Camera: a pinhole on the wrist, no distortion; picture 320 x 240 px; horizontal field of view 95.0 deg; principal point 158.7 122.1 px. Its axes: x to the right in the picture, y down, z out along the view. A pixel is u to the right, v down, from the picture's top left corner.
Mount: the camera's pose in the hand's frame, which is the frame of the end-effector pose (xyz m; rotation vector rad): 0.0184 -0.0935 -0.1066 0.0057 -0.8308 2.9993
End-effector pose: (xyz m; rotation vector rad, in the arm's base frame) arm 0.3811 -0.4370 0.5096 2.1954 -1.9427 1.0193
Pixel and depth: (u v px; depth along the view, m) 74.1 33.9 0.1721
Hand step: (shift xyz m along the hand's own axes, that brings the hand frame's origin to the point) 0.1200 -0.0960 0.0931
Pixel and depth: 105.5 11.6 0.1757
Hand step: 0.0852 -0.0721 0.1115
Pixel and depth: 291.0 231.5 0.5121
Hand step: -0.4569 -0.6718 0.1412
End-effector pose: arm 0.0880 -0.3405 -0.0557 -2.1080 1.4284 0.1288
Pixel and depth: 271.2 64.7 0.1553
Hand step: -0.0996 -0.1180 0.0592
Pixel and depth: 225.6 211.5 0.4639
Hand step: -0.2035 -0.5688 0.1481
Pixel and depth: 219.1 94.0 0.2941
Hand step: -0.1023 -0.1932 0.1760
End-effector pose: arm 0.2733 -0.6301 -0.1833 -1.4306 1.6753 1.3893
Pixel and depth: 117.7 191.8 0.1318
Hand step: 0.0528 -0.2160 -0.0262
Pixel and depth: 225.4 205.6 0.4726
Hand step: -0.2064 -0.5615 0.1627
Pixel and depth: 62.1 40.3 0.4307
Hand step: 0.3072 -0.1169 0.3831
